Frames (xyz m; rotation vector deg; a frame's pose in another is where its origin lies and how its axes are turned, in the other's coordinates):
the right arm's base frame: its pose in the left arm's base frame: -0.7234 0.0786 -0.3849 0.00 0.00 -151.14
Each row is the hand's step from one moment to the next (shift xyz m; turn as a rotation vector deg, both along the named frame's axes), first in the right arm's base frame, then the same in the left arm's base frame.
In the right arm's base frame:
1: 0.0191 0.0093 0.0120 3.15 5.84 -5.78
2: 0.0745 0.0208 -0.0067 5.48 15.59 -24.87
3: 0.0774 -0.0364 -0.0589 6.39 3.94 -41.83
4: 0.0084 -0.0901 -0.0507 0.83 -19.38 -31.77
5: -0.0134 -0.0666 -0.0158 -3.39 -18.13 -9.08
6: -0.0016 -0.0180 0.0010 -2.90 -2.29 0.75
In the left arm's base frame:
1: -0.0122 -0.0174 0.0120 0.06 -6.64 -5.78
2: -0.0552 -0.0542 -0.0067 2.73 -16.30 -24.87
3: -0.0854 -0.0055 -0.0589 -3.69 -6.53 -41.83
4: -0.0508 0.0749 -0.0507 -10.08 16.57 -31.77
5: -0.0204 0.0648 -0.0158 -5.78 17.51 -9.08
6: -0.0073 0.0165 0.0010 1.43 3.41 0.75

